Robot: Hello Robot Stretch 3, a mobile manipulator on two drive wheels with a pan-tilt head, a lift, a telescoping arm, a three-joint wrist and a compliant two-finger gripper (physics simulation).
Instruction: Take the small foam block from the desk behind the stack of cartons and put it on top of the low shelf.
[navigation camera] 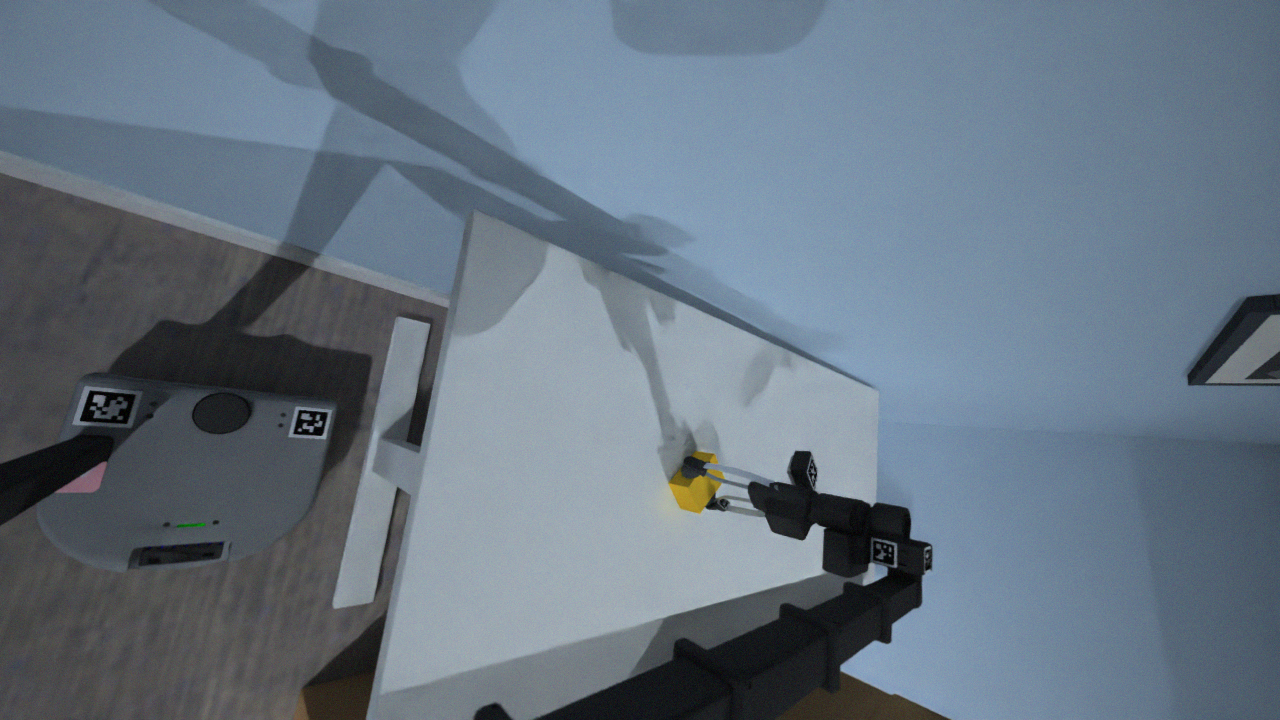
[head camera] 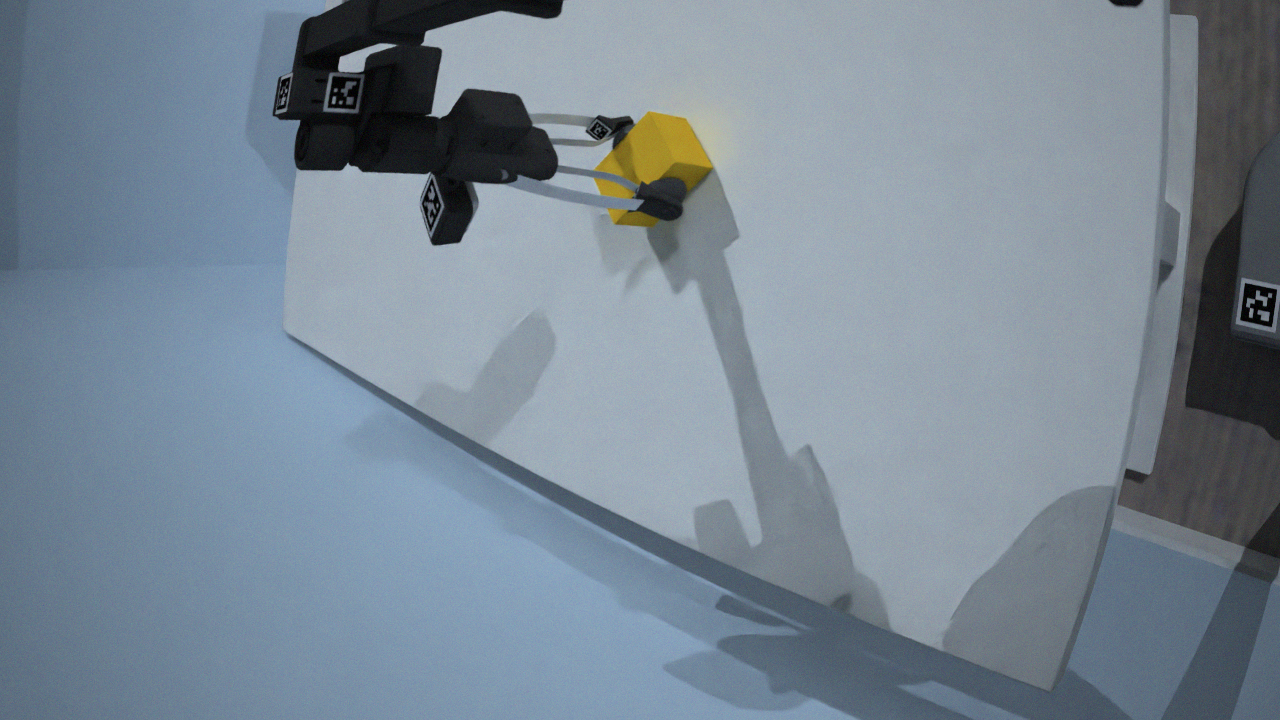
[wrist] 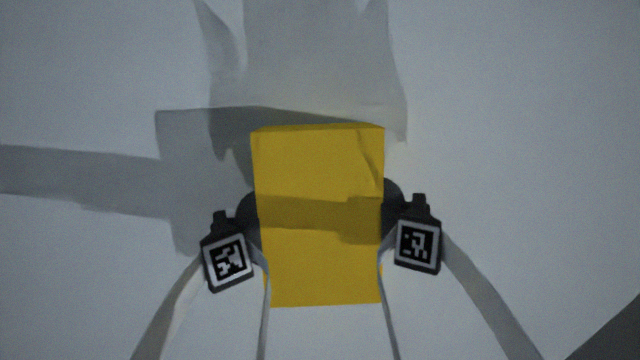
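Seen in the pictures: gripper, fingertip midpoint: [navigation camera: 690, 481] [head camera: 664, 168]; robot's base at its link origin: [navigation camera: 222, 411].
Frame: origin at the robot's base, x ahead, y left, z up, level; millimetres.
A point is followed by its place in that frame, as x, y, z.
Observation:
The yellow foam block [head camera: 673, 145] {-41, -600, 759} [navigation camera: 687, 494] {-40, -599, 758} [wrist: 320, 165] is on the white desk [head camera: 895, 268] {33, -392, 720} [navigation camera: 537, 402] {81, -303, 720} [wrist: 500, 100]. Whether its underside touches the desk top is hard to tell. My gripper [head camera: 640, 165] {-22, -637, 732} [navigation camera: 705, 485] {-22, -637, 732} [wrist: 319, 209] {-22, -637, 732} is shut on the block, with one dark fingertip pad pressed against each long side in the wrist view. The block stands out past the fingertips, with its long side running along the fingers. The low shelf cannot be made out in these views, and the stack of cartons cannot be identified for certain.
My arm [navigation camera: 760, 667] {-86, -285, 1085} reaches along one side of the desk. My base [head camera: 1260, 232] {-93, -140, 160} [navigation camera: 241, 474] {-104, -47, 160} stands on the wood floor past the desk's end, near a white desk foot [navigation camera: 358, 555]. Brown surfaces [navigation camera: 335, 700] {-592, -299, 83} show at the lower edge. A blue wall runs along the desk's long edge.

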